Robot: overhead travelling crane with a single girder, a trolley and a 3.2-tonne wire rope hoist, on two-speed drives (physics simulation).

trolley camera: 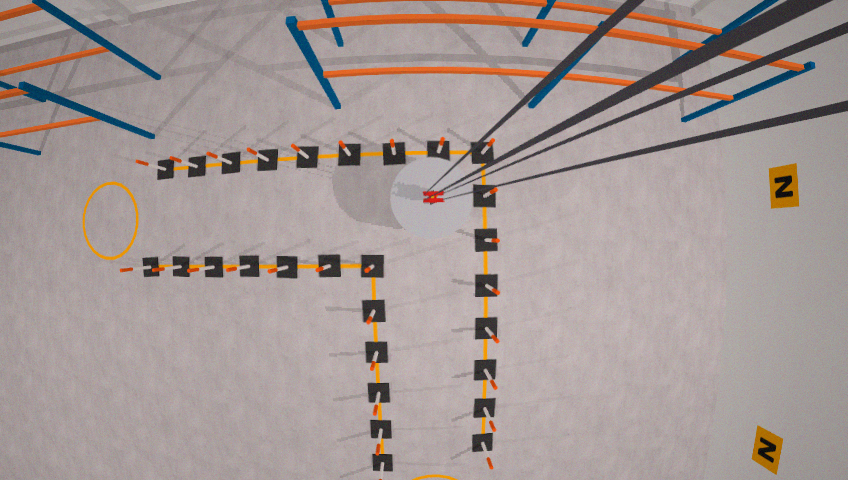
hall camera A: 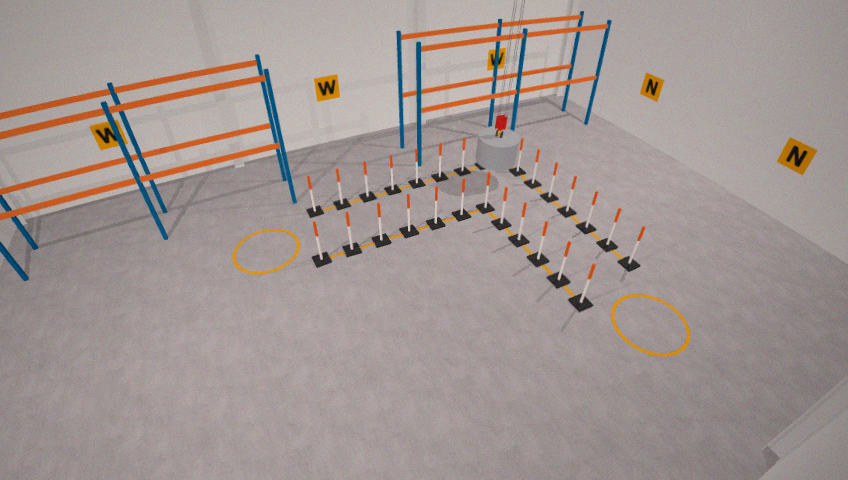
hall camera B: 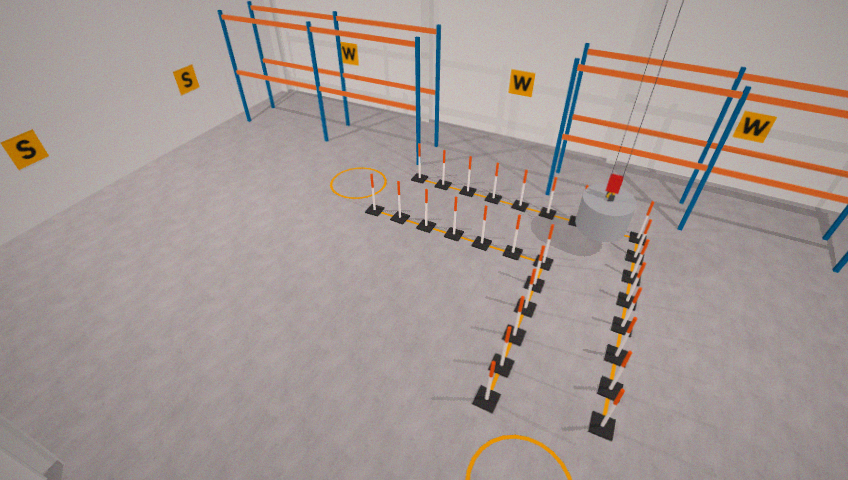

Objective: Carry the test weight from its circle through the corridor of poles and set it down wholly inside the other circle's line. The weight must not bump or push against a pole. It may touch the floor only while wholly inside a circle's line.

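The grey cylindrical test weight hangs upright above the floor at the bend of the pole corridor, its shadow on the floor to its left. My gripper, the hook under the red block, is shut on the weight's top. In the trolley view the weight's edge is close to the outer row on the right and overlaps a pole base at the top; the exact gaps are unclear. One circle lies beyond one corridor end, the other circle beyond the other end.
Orange-and-white poles on black bases form two L-shaped rows; the inner corner pole stands diagonally across from the weight. A blue-and-orange rack stands behind the bend. Another rack stands along the W wall.
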